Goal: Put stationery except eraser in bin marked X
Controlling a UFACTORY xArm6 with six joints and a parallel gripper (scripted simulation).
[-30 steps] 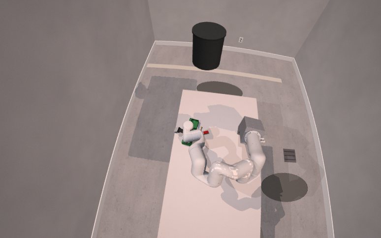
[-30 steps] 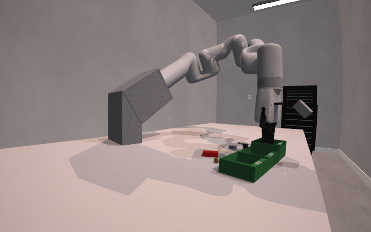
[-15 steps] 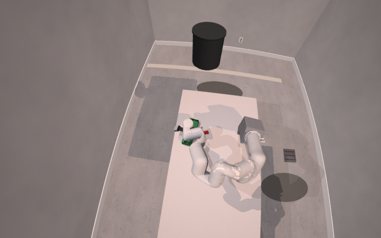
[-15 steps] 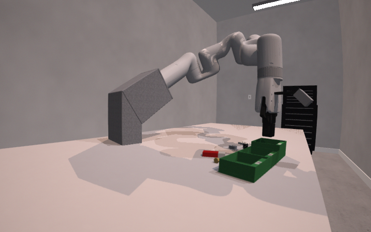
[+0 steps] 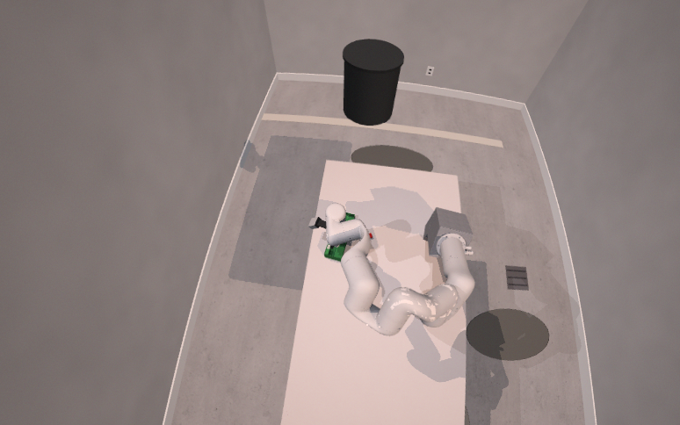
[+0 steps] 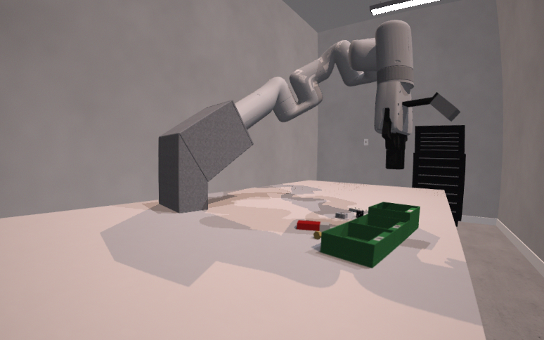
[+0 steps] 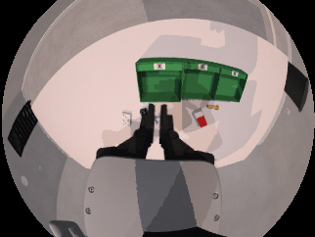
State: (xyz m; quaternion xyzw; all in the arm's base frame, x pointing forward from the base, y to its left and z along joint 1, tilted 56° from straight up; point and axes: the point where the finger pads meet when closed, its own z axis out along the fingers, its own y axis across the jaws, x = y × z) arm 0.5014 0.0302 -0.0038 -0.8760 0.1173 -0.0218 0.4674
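The grey object lies 130 mm behind my hand, 20 mm to the left of it and 140 mm below it. From my hand the other things lie so: green bin: 90 mm to the right, 120 mm below; then red block: 130 mm behind, 100 mm to the right, 140 mm below; then black die: 90 mm behind, 60 mm to the left, 140 mm below.
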